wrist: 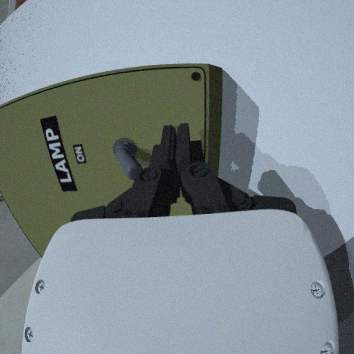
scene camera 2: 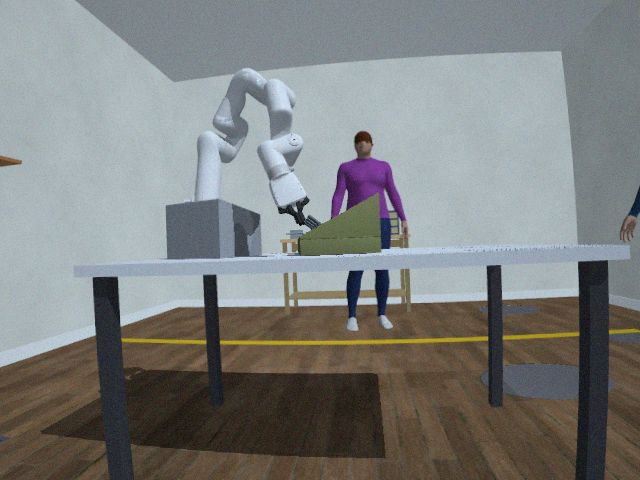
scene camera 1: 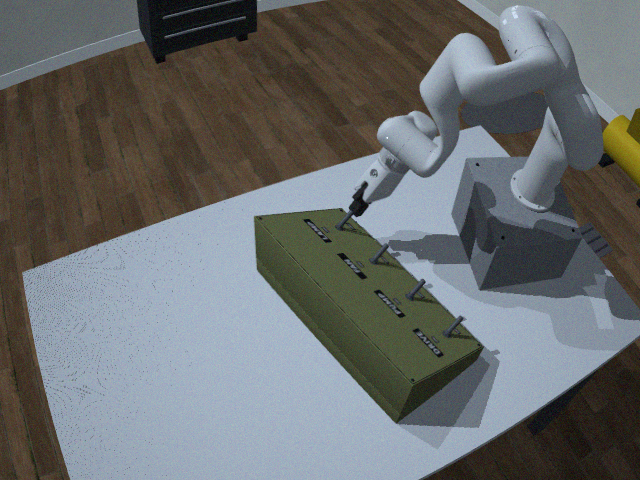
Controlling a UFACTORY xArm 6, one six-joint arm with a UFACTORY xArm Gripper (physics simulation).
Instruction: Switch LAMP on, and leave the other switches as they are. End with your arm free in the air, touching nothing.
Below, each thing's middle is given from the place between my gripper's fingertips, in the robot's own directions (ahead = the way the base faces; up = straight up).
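You'd find the olive switch box (scene camera 1: 396,346) 200 mm to the left of my hand and 110 mm ahead of it, and the box is 20 mm below it as well.
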